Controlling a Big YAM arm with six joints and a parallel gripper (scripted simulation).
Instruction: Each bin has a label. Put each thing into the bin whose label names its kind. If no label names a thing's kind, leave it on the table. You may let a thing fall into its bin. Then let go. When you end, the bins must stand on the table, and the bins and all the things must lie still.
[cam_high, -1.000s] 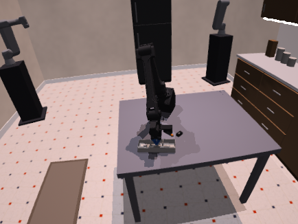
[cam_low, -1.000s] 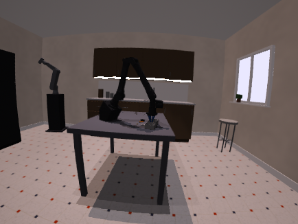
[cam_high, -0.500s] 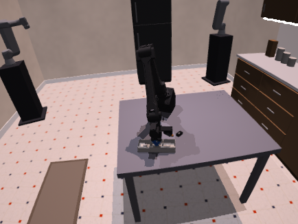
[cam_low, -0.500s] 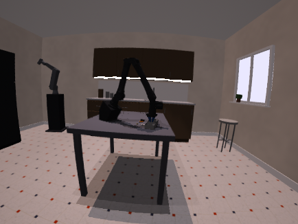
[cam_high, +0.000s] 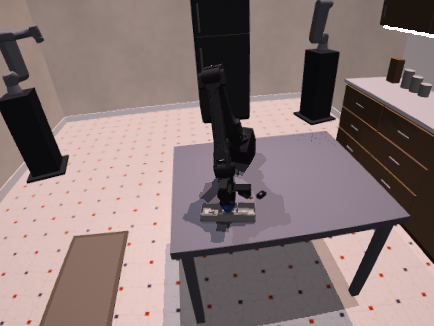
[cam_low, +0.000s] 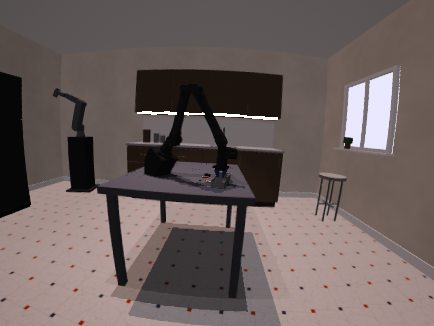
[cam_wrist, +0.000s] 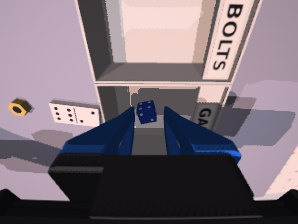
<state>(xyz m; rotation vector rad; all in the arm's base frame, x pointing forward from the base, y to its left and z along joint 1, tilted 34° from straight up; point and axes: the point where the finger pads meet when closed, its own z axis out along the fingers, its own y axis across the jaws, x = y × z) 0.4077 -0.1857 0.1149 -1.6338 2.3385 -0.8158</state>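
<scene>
The blue die lies 10 mm below my hand. From my hand the other things lie so: white domino (80 mm behind, 20 mm to the left, 20 mm below); small brass nut (130 mm behind, 60 mm to the left, 20 mm below); orange cylinder (80 mm behind, 140 mm to the left, 20 mm below).
</scene>
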